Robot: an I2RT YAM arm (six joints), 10 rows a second.
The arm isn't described. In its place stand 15 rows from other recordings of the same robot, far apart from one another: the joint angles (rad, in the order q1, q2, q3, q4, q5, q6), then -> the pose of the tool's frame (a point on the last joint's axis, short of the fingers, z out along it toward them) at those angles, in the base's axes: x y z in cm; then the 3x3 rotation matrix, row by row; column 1 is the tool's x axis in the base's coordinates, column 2 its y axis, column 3 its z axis.
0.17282 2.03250 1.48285 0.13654 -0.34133 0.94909 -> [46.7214 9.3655 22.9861], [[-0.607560 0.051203 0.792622], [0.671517 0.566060 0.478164], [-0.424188 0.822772 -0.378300]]
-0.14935 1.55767 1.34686 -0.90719 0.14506 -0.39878 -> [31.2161 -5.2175 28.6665], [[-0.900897 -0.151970 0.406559], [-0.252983 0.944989 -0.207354], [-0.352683 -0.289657 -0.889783]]
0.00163 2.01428 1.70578 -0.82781 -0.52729 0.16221 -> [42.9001 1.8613 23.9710], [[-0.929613 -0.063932 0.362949], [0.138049 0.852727 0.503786], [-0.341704 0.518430 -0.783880]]
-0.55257 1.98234 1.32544 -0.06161 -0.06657 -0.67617 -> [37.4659 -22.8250 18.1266], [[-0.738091 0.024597 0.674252], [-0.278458 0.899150 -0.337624], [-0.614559 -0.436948 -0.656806]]
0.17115 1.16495 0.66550 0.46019 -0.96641 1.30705 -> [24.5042 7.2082 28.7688], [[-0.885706 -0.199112 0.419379], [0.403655 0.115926 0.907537], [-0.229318 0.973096 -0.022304]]
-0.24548 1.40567 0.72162 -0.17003 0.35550 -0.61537 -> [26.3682 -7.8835 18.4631], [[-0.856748 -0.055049 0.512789], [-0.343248 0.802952 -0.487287], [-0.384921 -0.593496 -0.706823]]
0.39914 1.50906 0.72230 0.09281 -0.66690 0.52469 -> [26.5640 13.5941 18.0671], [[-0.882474 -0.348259 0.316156], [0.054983 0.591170 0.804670], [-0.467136 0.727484 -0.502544]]
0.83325 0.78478 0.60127 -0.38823 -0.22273 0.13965 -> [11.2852 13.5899 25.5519], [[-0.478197 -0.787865 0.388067], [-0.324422 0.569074 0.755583], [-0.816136 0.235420 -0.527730]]
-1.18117 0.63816 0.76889 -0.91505 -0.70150 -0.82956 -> [6.4812 -9.7354 29.0719], [[-0.574388 0.162041 0.802385], [-0.084567 0.963220 -0.255060], [-0.814203 -0.214359 -0.539559]]
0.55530 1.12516 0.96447 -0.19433 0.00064 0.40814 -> [22.1297 13.7271 33.3648], [[-0.480160 -0.366190 0.797089], [0.169184 0.852971 0.493778], [-0.860711 0.371948 -0.347609]]
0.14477 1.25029 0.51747 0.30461 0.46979 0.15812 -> [25.4921 2.0879 20.0849], [[-0.361860 0.340103 0.867979], [0.089132 0.939432 -0.330942], [-0.927962 -0.042390 -0.370257]]
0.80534 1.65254 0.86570 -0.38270 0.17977 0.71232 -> [21.2185 21.1634 14.5129], [[-0.914805 -0.083439 0.395184], [-0.023924 0.987905 0.153205], [-0.403188 0.130699 -0.905736]]
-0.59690 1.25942 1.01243 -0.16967 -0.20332 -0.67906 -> [24.4642 -15.7566 31.9027], [[-0.510306 0.099313 0.854239], [-0.396927 0.853982 -0.336399], [-0.762913 -0.510737 -0.396372]]
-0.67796 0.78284 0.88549 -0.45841 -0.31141 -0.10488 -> [14.0446 -9.9095 34.6911], [[-0.308871 0.342889 0.887145], [0.120784 0.939342 -0.321011], [-0.943404 0.008001 -0.331550]]
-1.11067 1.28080 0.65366 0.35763 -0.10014 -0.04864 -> [12.9111 -25.2496 24.2153], [[-0.159361 0.841964 0.515462], [0.212605 0.539153 -0.814932], [-0.964056 -0.020279 -0.264925]]
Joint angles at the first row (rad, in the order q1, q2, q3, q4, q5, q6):
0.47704 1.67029 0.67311 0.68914 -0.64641 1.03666
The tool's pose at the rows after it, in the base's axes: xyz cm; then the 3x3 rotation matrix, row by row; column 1 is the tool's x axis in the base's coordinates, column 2 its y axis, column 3 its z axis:
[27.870 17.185 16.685], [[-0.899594 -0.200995 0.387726], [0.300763 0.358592 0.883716], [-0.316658 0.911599 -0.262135]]
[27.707 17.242 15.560], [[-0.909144 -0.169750 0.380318], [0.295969 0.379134 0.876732], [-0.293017 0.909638 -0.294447]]
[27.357 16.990 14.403], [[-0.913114 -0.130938 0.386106], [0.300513 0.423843 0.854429], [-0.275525 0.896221 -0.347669]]
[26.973 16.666 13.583], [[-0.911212 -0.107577 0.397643], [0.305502 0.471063 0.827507], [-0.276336 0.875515 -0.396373]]
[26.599 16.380 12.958], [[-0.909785 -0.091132 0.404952], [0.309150 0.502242 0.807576], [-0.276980 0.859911 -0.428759]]
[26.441 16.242 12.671], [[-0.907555 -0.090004 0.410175], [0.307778 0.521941 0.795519], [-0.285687 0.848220 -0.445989]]
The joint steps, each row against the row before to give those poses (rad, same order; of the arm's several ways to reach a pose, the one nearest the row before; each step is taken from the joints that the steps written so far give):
0.01030 0.00953 -0.00307 -0.01296 0.00382 -0.00496
0.00456 0.02558 -0.01065 -0.00460 0.00761 -0.00153
0.00078 0.01182 -0.01715 -0.03358 0.02824 -0.01792
0.00000 0.00073 -0.01644 -0.03662 0.03510 -0.02861
-0.00001 0.00004 -0.01715 -0.01791 0.02479 -0.01756
-0.00001 -0.00001 -0.00688 -0.01106 0.01525 -0.01755

